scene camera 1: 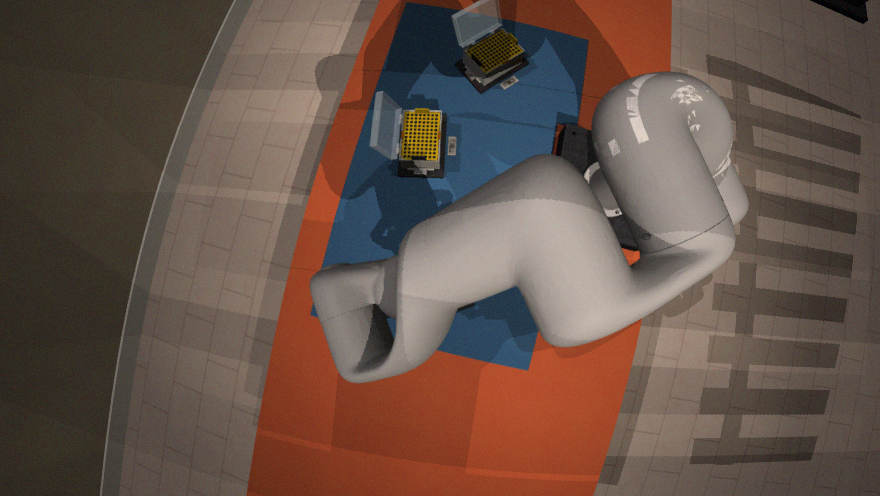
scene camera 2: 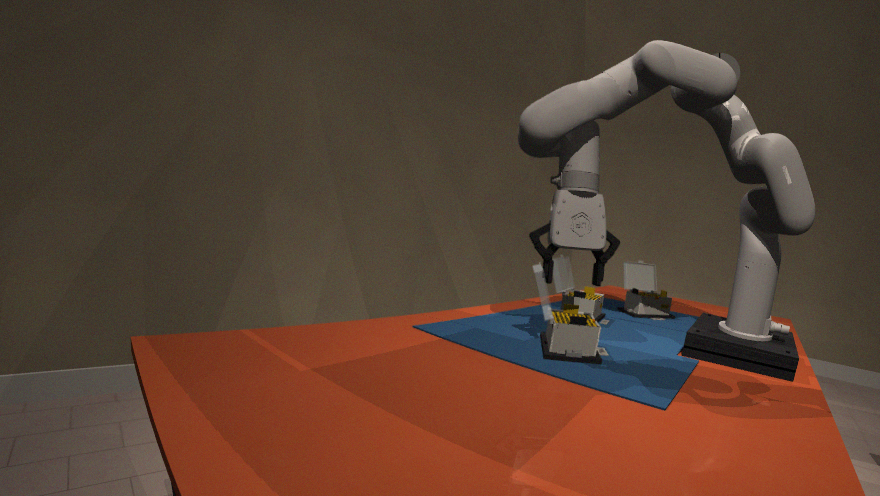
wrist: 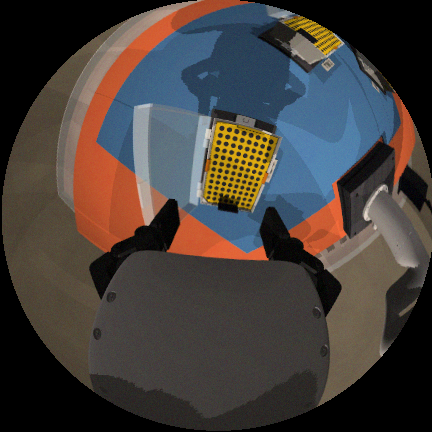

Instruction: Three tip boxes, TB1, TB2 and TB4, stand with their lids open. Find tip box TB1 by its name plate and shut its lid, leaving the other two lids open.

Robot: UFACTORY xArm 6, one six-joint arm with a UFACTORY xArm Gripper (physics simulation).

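Places are measured from the arm's base along level axes (x right, y ahead, z up), in millimetres.
Pixels of known places: gripper, fingertip midpoint: (scene camera 2: 572,284) (wrist: 220,214); arm's base at its link origin: (scene camera 1: 607,188) (scene camera 2: 744,332) (wrist: 374,201).
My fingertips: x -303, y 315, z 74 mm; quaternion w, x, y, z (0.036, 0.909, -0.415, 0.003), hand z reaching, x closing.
Ahead of a thing's pixels: the offset from my fingertips to its top centre. "pt": to the spot under its first point. Level surfaces: height alone.
The nearest tip box {dx +37, dy -10, dz -59 mm} (scene camera 2: 574,337) (wrist: 239,165) stands with its clear lid {dx -6, dy +56, dz +28 mm} (scene camera 2: 541,292) (wrist: 172,157) open; the arm hides it in scene camera 1. The middle tip box {dx +322, dy +97, dz -59 mm} (scene camera 1: 421,136) (scene camera 2: 585,303) (wrist: 317,36) has its lid {pt dx +311, dy +178, dz -32 mm} (scene camera 1: 386,126) (scene camera 2: 562,275) upright. The far tip box {dx +567, dy -13, dz -59 mm} (scene camera 1: 494,52) (scene camera 2: 648,302) also has its lid (scene camera 1: 477,23) (scene camera 2: 639,276) raised. The middle box's name plate {pt dx +330, dy +42, dz -123 mm} (scene camera 1: 452,146) (wrist: 327,64) and the nearest box's plate {pt dx +70, dy -62, dz -123 mm} (wrist: 271,171) are too small or slanted to read. My gripper (scene camera 2: 573,282) (wrist: 220,214) is open and empty, above the nearest box's level.
The boxes stand on a blue mat {dz -125 mm} (scene camera 1: 492,335) (scene camera 2: 653,385) (wrist: 310,140) on the orange table {dz -128 mm} (scene camera 1: 400,425) (scene camera 2: 369,400). The robot's black base (scene camera 2: 739,356) (wrist: 355,192) stands to the right. The arm (scene camera 1: 468,246) covers much of the mat in scene camera 1.
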